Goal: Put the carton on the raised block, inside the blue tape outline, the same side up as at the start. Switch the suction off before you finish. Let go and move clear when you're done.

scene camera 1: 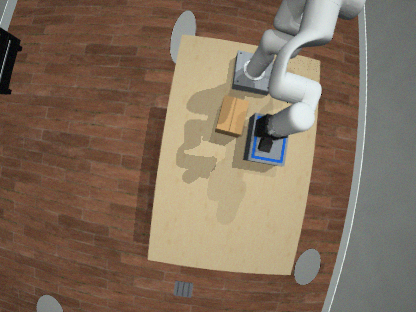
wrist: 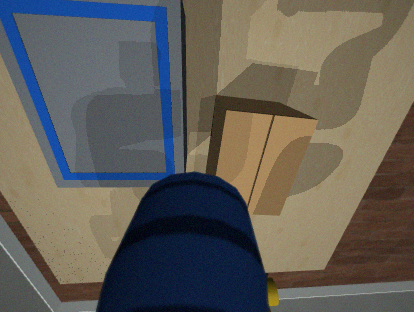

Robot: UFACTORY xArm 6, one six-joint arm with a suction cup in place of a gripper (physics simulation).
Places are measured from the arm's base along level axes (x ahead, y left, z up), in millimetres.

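Pixels of known places: hand, its tool point: (wrist: 193, 217); arm's base, origin of its link: (scene camera 1: 253, 70).
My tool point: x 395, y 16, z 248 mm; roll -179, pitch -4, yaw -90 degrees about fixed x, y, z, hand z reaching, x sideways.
Note:
Ahead of a thing's pixels: the offset from my tool point to its middle. Level surfaces: height alone.
A light-brown carton {100 mm right, 100 mm back, 253 mm down} (scene camera 1: 231, 116) (wrist: 280, 145) stands on the table beside the raised block, its top seam facing up. The grey raised block {115 mm left, 12 mm back, 257 mm down} (scene camera 1: 248, 145) (wrist: 178, 100) has a blue tape outline (scene camera 1: 267, 160) (wrist: 120, 176) on its top. In the wrist view, the block is at the upper left and the carton at the right. My suction gripper (scene camera 1: 263, 127) (wrist: 192, 179) is open, holding nothing. It hangs above the block area, apart from the carton. The arm's dark tool covers part of the outline in the scene view, where the cup's tip cannot be made out clearly.
The arm's grey base plate (scene camera 1: 243, 84) is bolted at the back of the wooden table {318 mm down} (scene camera 1: 225, 240), behind the carton. The white arm links reach over the table's back right. Arm shadows fall across the table, the carton and the block.

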